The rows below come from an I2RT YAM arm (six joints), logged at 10 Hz.
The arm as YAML. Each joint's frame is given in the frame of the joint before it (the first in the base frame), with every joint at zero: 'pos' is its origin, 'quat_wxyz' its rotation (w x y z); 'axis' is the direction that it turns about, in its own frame. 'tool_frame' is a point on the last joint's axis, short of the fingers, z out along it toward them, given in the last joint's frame.
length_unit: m
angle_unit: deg
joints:
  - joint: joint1
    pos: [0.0, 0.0, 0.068]
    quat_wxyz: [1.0, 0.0, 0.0, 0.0]
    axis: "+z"
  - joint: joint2
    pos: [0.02, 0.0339, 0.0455]
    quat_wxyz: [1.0, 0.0, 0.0, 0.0]
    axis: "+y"
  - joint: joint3
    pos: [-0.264, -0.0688, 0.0]
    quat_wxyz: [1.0, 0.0, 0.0, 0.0]
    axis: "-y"
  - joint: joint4
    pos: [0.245, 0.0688, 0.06]
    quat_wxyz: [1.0, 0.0, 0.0, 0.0]
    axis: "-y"
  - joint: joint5
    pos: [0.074, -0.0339, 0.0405]
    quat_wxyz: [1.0, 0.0, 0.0, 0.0]
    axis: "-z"
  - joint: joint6
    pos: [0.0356, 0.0, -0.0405]
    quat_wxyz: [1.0, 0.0, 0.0, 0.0]
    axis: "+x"
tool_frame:
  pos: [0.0, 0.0, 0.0]
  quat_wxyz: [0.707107, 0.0, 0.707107, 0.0]
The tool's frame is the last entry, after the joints.
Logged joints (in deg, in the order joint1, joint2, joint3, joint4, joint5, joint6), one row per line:
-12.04, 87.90, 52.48, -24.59, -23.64, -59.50
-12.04, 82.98, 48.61, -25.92, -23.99, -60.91
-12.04, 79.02, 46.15, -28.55, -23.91, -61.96
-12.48, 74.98, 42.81, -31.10, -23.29, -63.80
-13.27, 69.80, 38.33, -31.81, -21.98, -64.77
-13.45, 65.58, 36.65, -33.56, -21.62, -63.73
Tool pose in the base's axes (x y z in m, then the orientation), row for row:
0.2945, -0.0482, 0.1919, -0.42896, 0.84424, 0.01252, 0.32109
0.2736, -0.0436, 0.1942, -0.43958, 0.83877, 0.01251, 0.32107
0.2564, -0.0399, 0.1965, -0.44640, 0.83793, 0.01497, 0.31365
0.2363, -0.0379, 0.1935, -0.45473, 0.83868, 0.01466, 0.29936
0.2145, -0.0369, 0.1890, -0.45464, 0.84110, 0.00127, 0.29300
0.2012, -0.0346, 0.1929, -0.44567, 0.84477, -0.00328, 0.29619
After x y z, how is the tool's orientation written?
As a quaternion, x y z w.
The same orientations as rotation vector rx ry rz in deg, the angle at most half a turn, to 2 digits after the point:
-64.56, 127.07, 1.88
-66.16, 126.25, 1.88
-67.44, 126.58, 2.26
-69.18, 127.60, 2.23
-69.39, 128.37, 0.19
-67.91, 128.73, -0.50

